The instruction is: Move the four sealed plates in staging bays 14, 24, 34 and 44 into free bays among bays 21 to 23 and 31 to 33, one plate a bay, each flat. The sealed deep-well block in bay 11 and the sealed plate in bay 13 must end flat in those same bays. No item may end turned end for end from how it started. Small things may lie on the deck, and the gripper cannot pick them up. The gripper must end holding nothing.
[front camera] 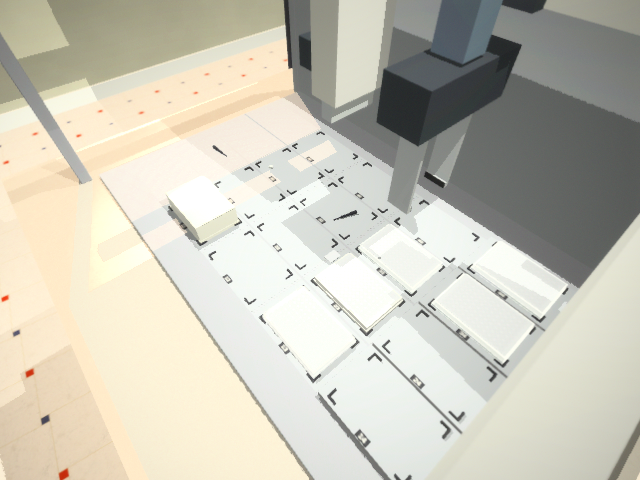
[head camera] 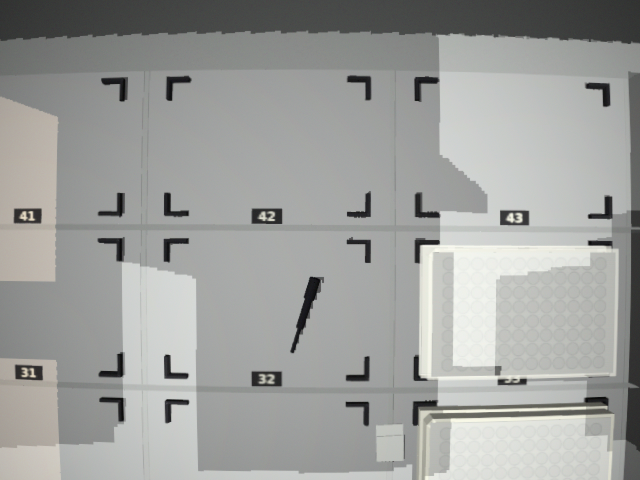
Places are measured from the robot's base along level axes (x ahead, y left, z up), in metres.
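Where they show: gripper, fingertip midpoint: (front camera: 417,193); robot's base at its link origin: (front camera: 170,207).
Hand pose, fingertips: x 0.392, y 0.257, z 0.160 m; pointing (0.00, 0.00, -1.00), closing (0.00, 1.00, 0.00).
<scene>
Each offset is from my fingertips to the top centre of the thing. "*": to the spot under its first point.
The gripper (front camera: 421,195) hangs open and empty over the back of the deck, near bays 42 and 43. White sealed plates lie flat in bay 33 {* 0.145 m down, 0.007 m ahead, 0.008 m right} (front camera: 400,258) (head camera: 522,312), bay 23 {* 0.145 m down, 0.006 m ahead, 0.111 m right} (front camera: 358,290) (head camera: 522,449), bay 13 {* 0.145 m down, 0.009 m ahead, 0.216 m right} (front camera: 310,330), bay 34 {* 0.131 m down, 0.168 m ahead, 0.007 m right} (front camera: 483,316) and bay 44 {* 0.131 m down, 0.167 m ahead, 0.101 m left} (front camera: 519,277). The bay 23 plate shows a darker side band and is partly cut off in the head view. The tall cream deep-well block {0.118 m down, 0.328 m back, 0.214 m right} (front camera: 202,207) sits upright in bay 11. Bays 14 and 24 hold no plate.
A black pen-like item {0.152 m down, 0.140 m back, 0.003 m right} (front camera: 345,214) (head camera: 306,312) lies in bay 32. A small pale block {0.159 m down, 0.083 m back, 0.089 m right} (front camera: 332,256) (head camera: 389,443) lies between bays 22 and 23. A tiny pale piece {0.156 m down, 0.363 m back, 0.025 m right} (front camera: 270,166) lies near bay 31. Another dark item {0.152 m down, 0.489 m back, 0.083 m right} (front camera: 219,150) lies far left. The pipetting stage (front camera: 350,56) hangs behind.
</scene>
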